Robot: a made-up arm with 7 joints. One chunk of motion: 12 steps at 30 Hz.
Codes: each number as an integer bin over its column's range. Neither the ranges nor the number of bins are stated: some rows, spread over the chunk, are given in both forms.
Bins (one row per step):
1: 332 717 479 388 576 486
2: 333 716 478 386 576 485
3: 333 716 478 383 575 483
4: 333 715 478 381 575 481
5: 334 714 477 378 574 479
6: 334 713 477 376 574 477
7: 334 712 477 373 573 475
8: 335 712 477 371 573 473
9: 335 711 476 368 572 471
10: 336 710 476 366 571 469
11: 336 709 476 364 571 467
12: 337 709 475 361 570 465
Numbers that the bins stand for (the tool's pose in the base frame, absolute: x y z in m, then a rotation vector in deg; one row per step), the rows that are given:
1: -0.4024 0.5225 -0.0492 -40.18 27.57 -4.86
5: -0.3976 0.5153 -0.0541 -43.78 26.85 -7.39
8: -0.3952 0.5105 -0.0541 -46.31 26.49 -9.55
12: -0.3904 0.5033 -0.0589 -49.91 25.41 -12.43
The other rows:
2: -0.4000 0.5201 -0.0517 -40.90 27.57 -5.23
3: -0.4000 0.5201 -0.0517 -41.98 27.21 -5.95
4: -0.4000 0.5177 -0.0517 -42.70 27.21 -6.67
6: -0.3976 0.5129 -0.0541 -44.50 26.85 -8.11
7: -0.3976 0.5105 -0.0541 -45.59 26.49 -8.83
9: -0.3952 0.5081 -0.0565 -47.39 26.13 -10.27
10: -0.3928 0.5057 -0.0565 -48.11 25.77 -10.99
11: -0.3928 0.5033 -0.0565 -48.83 25.77 -11.71

